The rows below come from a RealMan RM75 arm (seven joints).
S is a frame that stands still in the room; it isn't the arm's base.
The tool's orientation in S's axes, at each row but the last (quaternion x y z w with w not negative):
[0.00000 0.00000 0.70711 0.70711]
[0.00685 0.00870 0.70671 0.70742]
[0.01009 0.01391 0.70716 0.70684]
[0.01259 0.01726 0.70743 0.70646]
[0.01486 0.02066 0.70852 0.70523]
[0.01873 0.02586 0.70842 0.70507]
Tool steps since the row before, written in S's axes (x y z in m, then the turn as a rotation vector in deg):
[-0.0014 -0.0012 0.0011 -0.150 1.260 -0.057]
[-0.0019 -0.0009 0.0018 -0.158 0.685 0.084]
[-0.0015 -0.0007 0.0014 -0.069 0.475 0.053]
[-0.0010 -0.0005 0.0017 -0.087 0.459 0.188]
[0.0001 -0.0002 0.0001 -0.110 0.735 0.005]
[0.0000 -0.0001 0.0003 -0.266 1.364 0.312]
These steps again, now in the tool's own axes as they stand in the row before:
[-0.0012 0.0014 0.0011 1.260 0.150 -0.057]
[-0.0009 0.0019 0.0018 0.685 0.161 0.082]
[-0.0007 0.0015 0.0013 0.475 0.071 0.053]
[-0.0005 0.0011 0.0017 0.458 0.094 0.187]
[-0.0002 -0.0001 0.0001 0.735 0.107 0.006]
[-0.0001 0.0000 0.0003 1.362 0.279 0.309]

